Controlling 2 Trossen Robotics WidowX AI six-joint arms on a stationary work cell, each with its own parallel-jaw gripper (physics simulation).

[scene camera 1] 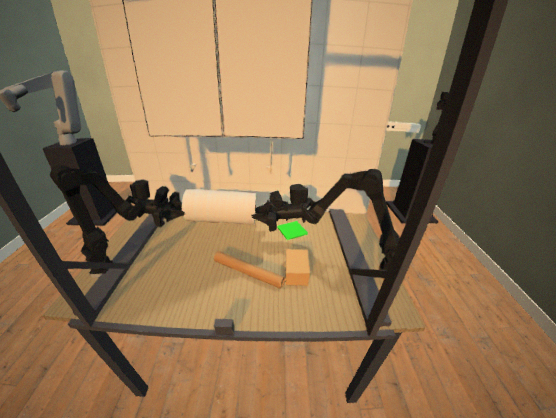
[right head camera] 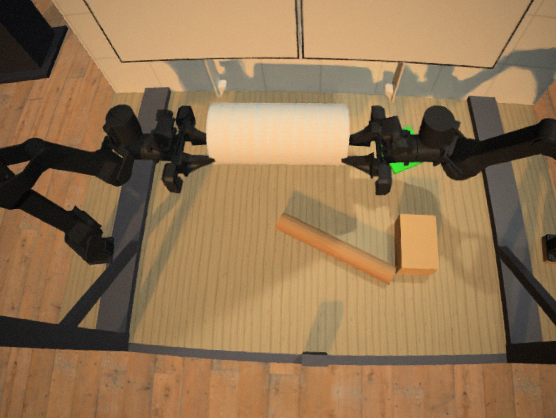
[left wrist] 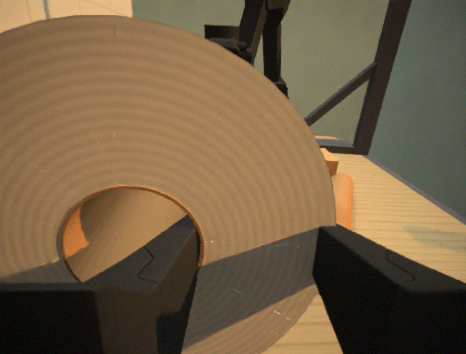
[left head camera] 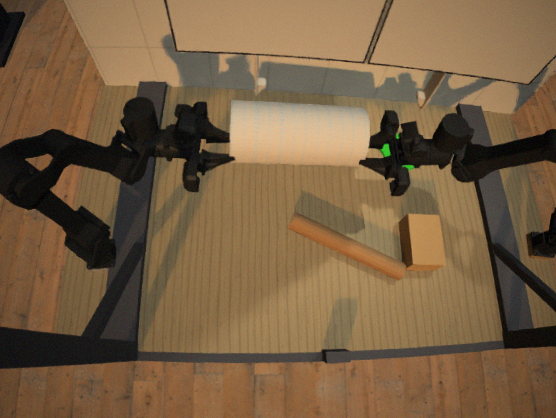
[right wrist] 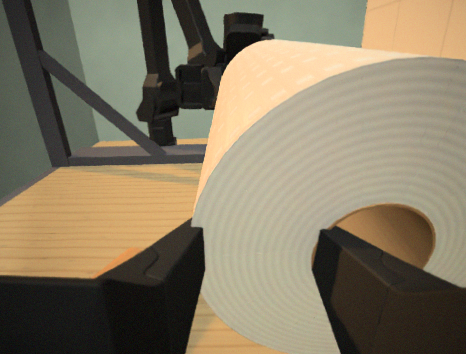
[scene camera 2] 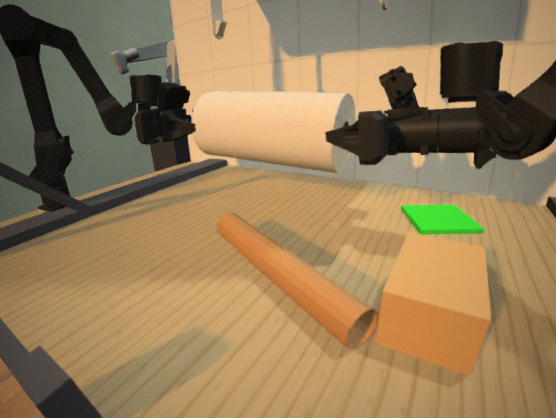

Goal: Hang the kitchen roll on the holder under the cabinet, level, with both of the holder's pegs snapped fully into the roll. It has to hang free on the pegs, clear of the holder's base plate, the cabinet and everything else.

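Frame: origin at the left arm's base, x right, y ahead, z up, level; centimetres.
Seen in the pictures: left gripper, fingertip midpoint: point(scene camera 1: 188, 210) point(right head camera: 219, 149) point(left wrist: 252, 223) point(left head camera: 238, 148) point(scene camera 2: 207, 126); right gripper, fingertip midpoint: point(scene camera 1: 250, 213) point(right head camera: 338, 150) point(left head camera: 355, 152) point(right wrist: 257, 225) point(scene camera 2: 327, 135); left arm's base, link origin: point(right head camera: 101, 251) point(left head camera: 101, 254) point(right wrist: 162, 142) point(scene camera 2: 58, 205); right arm's base, link origin: point(left head camera: 542, 244).
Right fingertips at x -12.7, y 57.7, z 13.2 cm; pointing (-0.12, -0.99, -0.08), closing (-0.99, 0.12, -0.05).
Pixels of each thing's middle, then the offset from my right fingertips to it. "spot": a spot on its surface instead.
- white kitchen roll, body centre: point(left wrist: 179, 144) point(right wrist: 293, 131) point(scene camera 2: 271, 128) point(right head camera: 278, 133) point(left head camera: 296, 134) point(scene camera 1: 221, 206) dx -5.2, dy -11.9, dz +0.5 cm
- left peg, body centre: point(left head camera: 259, 63) point(right head camera: 213, 66) point(scene camera 1: 190, 153) dx -3.9, dy -20.5, dz +23.7 cm
- right peg, surface spot: point(right head camera: 389, 89) point(left head camera: 422, 96) spot: dx +0.8, dy +6.9, dz +19.5 cm
- brown cardboard tube, body centre: point(scene camera 2: 276, 262) point(left wrist: 335, 217) point(right head camera: 335, 247) point(left head camera: 347, 246) point(scene camera 1: 247, 268) dx +17.0, dy -2.0, dz -13.1 cm
- tan box, body centre: point(scene camera 2: 434, 292) point(right head camera: 415, 244) point(left head camera: 421, 242) point(scene camera 1: 296, 266) dx +18.6, dy +15.7, dz -12.1 cm
- green square, surface spot: point(scene camera 2: 442, 219) point(scene camera 1: 293, 231) spot: dx -5.3, dy +18.9, dz -14.1 cm
The white kitchen roll point(left head camera: 300, 133) point(right head camera: 278, 133) point(scene camera 1: 219, 205) point(scene camera 2: 272, 130) point(left wrist: 240, 145) point(right wrist: 280, 175) lies across between both grippers, about level and raised above the table. My left gripper point(left head camera: 232, 148) point(right head camera: 210, 151) point(left wrist: 252, 223) is shut on its left end wall, one finger in the core and one outside. My right gripper point(left head camera: 365, 152) point(right head camera: 346, 152) point(right wrist: 257, 225) is shut on its right end wall the same way. The holder's two arms hang under the cabinet point(scene camera 1: 175, 75), with a left peg point(left head camera: 261, 82) point(right head camera: 222, 86) point(scene camera 2: 219, 30) and a right peg point(left head camera: 421, 96) point(right head camera: 389, 89), behind and above the roll.
A brown cardboard tube point(left head camera: 347, 246) point(scene camera 1: 249, 270) point(scene camera 2: 295, 277) lies on the table beside a tan box point(left head camera: 422, 241) point(scene camera 1: 297, 267) point(scene camera 2: 435, 300). A green square point(scene camera 1: 292, 230) point(scene camera 2: 442, 219) lies behind the box, below my right gripper. Dark frame beams point(scene camera 1: 350, 260) run along the table's sides.
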